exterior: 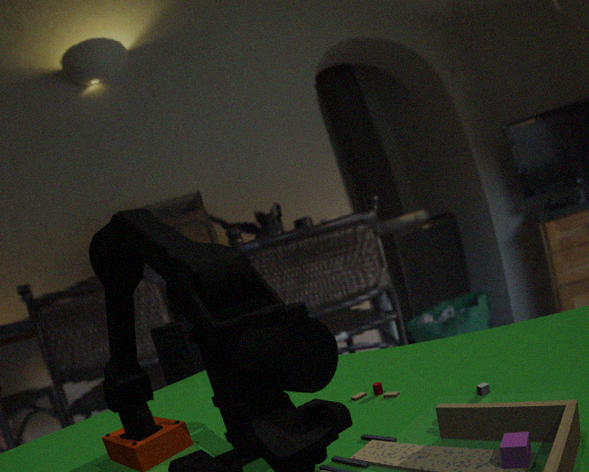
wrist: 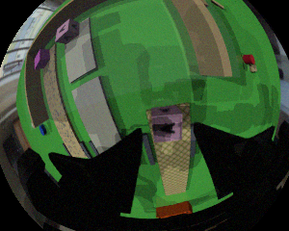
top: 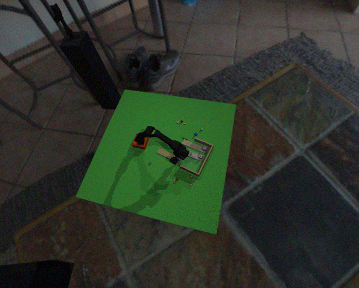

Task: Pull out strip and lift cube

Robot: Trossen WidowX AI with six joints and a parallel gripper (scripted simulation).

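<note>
My gripper tip is now 110 mm past the tan cross-hatched strip, 40 mm to the right of it and 40 mm above it.
</note>
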